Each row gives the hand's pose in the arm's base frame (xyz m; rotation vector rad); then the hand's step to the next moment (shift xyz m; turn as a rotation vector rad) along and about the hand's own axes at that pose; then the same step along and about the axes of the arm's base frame.
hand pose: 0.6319 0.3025 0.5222 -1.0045 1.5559 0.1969
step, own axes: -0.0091 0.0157 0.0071 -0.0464 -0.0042 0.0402
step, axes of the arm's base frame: -0.0063 0.0184 -0.0003 0.0280 0.0450 0.0312
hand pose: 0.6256 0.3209 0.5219 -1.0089 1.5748 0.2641
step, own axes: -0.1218 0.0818 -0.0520 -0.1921 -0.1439 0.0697
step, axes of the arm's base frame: -0.1023 0.0698 0.0943 0.1397 0.0465 0.2019
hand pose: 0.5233 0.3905 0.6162 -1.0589 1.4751 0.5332
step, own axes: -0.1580 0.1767 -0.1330 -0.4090 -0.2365 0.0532
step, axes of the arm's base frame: -0.2346 0.0248 0.1350 0.1881 0.0547 0.4332
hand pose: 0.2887 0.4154 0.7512 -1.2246 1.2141 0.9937
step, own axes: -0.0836 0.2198 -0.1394 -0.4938 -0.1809 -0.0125
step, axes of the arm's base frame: -0.2442 -0.1065 0.0613 0.1145 0.0022 0.5134
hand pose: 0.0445 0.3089 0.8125 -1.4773 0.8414 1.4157
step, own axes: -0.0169 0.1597 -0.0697 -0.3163 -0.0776 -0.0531
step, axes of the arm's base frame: -0.1223 -0.1249 -0.0105 0.0552 -0.0543 0.3208
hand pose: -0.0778 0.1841 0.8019 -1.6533 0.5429 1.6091
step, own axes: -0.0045 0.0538 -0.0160 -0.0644 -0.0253 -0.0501
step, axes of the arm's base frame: -0.0303 -0.0467 -0.0086 0.0440 -0.0347 0.0645
